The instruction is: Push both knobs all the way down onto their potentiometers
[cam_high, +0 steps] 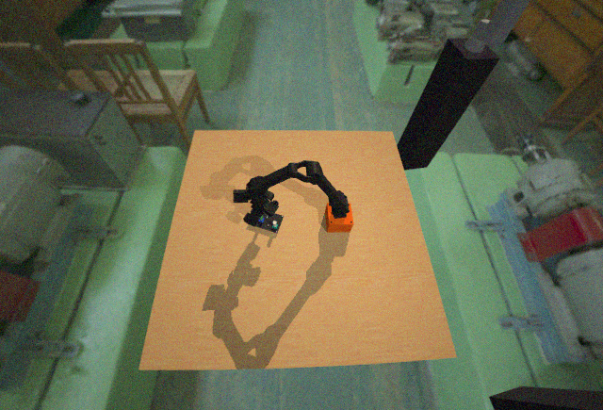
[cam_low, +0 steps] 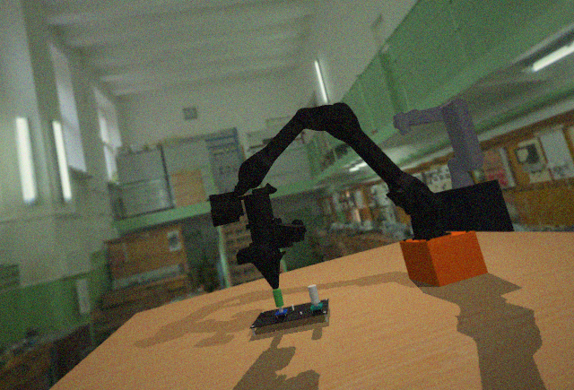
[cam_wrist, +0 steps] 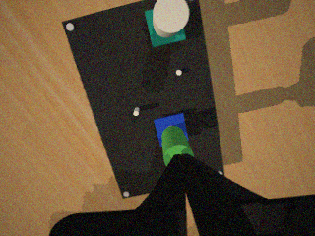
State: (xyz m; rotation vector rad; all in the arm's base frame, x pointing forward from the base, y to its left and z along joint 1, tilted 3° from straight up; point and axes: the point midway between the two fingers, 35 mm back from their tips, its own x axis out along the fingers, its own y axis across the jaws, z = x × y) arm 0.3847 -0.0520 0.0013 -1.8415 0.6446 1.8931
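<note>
My gripper tip is 2 cm above the green knob.
</note>
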